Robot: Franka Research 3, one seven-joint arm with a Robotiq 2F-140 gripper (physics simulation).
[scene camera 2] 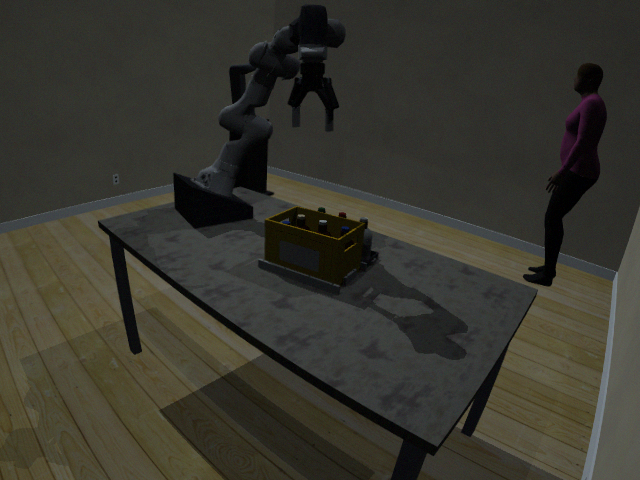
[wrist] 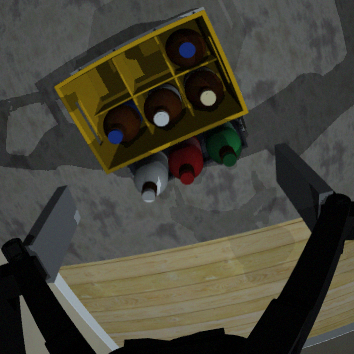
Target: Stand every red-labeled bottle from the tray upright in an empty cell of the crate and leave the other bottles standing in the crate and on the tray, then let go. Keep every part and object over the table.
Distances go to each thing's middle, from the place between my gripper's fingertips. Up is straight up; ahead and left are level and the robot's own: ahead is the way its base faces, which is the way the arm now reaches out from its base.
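Cream-capped bottle [wrist: 203, 88]: my hand 390 mm above it, 50 mm past it, 30 mm to the right of it. Counted from my hand: grey-white bottle [wrist: 150, 178], far below, a good way ahead, a good way to the left; green bottle [wrist: 223, 145], far below, a fair way to the left, a bit behind.
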